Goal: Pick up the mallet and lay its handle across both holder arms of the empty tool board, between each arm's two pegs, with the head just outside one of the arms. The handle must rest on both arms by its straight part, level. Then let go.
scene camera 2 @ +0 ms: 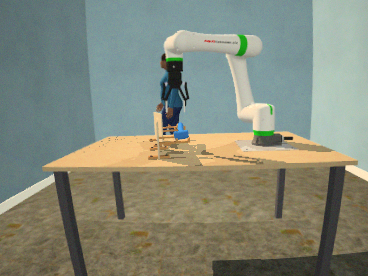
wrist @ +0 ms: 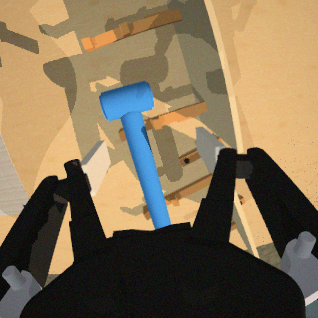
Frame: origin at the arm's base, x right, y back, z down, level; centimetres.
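Where they show: gripper, between the fingertips: (scene camera 2: 175,112) (wrist: 151,145); arm's base, origin of its link: (scene camera 2: 263,143).
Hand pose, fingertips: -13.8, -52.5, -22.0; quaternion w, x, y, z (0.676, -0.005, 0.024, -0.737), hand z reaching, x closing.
Note:
Things, the pixels of their top centre, and the offset from my fingertips, as dx, dy, dz. "spot": a spot on its surface instead. Level surfaces: height alone.
- blue mallet, centre of its top: (wrist: 145,176) (scene camera 2: 180,124) +8.5, +1.1, +8.4
- orange-brown bar, a spot on its surface: (wrist: 150,24) spot: -15.4, -1.2, +14.2
- wooden table, height of its surface: dz +22.1
The blue mallet (scene camera 2: 181,133) (wrist: 145,160) lies across two orange-brown holder arms of the tool board (scene camera 2: 157,130) (wrist: 228,90). In the wrist view its handle crosses the middle arm (wrist: 182,114) and the lower arm (wrist: 195,186), and appears to pass between the pegs on each. The head is just outside the middle arm. The handle's far end is hidden behind the gripper body. The handle looks roughly level, but exact contact is hard to tell. My gripper (scene camera 2: 176,106) (wrist: 151,145) is open and empty, above the mallet, with its fingers on either side of the handle.
Another orange-brown bar (wrist: 150,24) extends beyond the mallet head in the wrist view. The upright board stands beside the right finger there. The wooden table (scene camera 2: 105,152) carries the board and the robot's base plate (scene camera 2: 245,145). A person (scene camera 2: 172,97) stands behind the table.

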